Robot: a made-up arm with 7 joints.
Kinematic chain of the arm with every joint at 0, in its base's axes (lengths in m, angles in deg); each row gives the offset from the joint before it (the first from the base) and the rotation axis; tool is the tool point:
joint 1: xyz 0 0 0 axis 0 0.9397 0.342
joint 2: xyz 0 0 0 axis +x
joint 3: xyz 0 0 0 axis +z
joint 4: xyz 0.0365 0 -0.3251 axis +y
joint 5: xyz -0.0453 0 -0.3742 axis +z
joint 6: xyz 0 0 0 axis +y
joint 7: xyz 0 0 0 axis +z
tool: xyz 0 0 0
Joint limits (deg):
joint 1: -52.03..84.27
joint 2: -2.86..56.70
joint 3: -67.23..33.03
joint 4: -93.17..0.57
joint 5: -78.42..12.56
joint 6: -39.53..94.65
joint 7: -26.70..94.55
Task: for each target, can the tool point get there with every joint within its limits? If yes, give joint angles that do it. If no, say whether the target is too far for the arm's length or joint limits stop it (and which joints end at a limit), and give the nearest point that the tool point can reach.
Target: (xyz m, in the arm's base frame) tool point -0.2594 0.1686 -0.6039
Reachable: yes | joints 44.36 23.37 -18.66 -44.33 -38.38 75.58 71.98
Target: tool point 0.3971 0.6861 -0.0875
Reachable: no: too far | nearest point 0.3787 0.5621 -0.1170 | short by 0.129 m
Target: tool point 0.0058 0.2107 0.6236
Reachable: no: joint limits stop it (at a limit: joint 1, joint 2, joint 3, joint 4) | nearest point 0.3279 0.3032 0.3051 | short by 0.462 m
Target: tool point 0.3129 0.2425 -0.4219
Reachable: yes | joints 7.31 10.40 22.66 -83.01 -2.07 73.51 34.54
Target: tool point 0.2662 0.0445 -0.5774
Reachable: yes | joints 8.81 8.34 -8.05 -63.72 -10.84 39.01 26.29
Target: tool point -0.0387 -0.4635 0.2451
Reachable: no: joint limits stop it (at a limit: joint 1, joint 2, joint 4) | nearest point 0.2882 -0.4475 -0.0957 | short by 0.472 m
